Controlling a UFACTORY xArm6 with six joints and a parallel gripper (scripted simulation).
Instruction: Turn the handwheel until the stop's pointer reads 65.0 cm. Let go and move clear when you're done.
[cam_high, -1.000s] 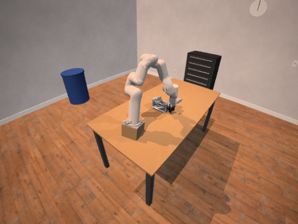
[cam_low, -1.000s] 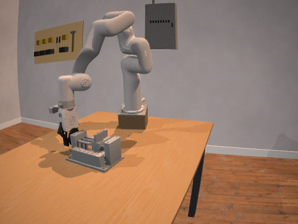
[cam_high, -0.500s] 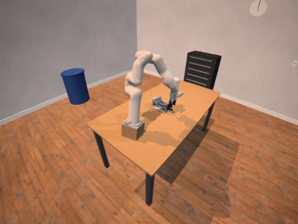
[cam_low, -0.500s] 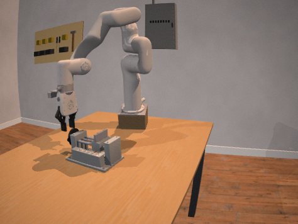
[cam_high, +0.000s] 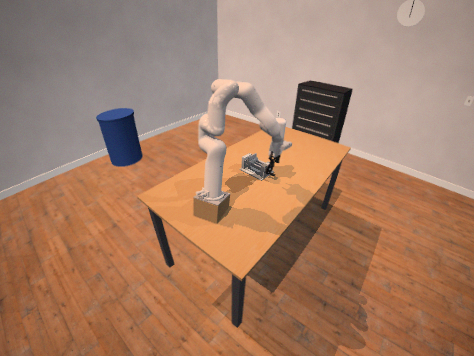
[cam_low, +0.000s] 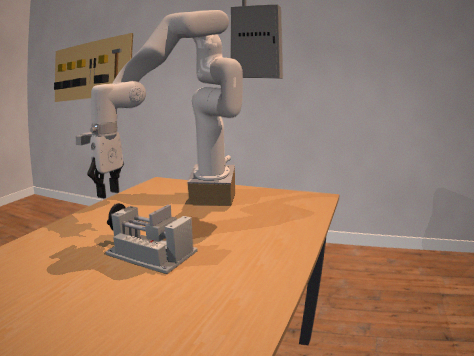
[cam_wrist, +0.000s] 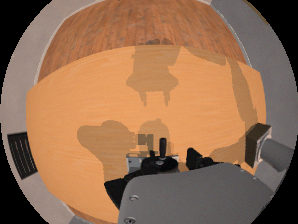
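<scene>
Now: hand 90 mm above the black handwheel and 20 mm to the right of it. Also, from my hand: grey stop fixture (190 mm to the left, 60 mm below, 10 mm behind).
</scene>
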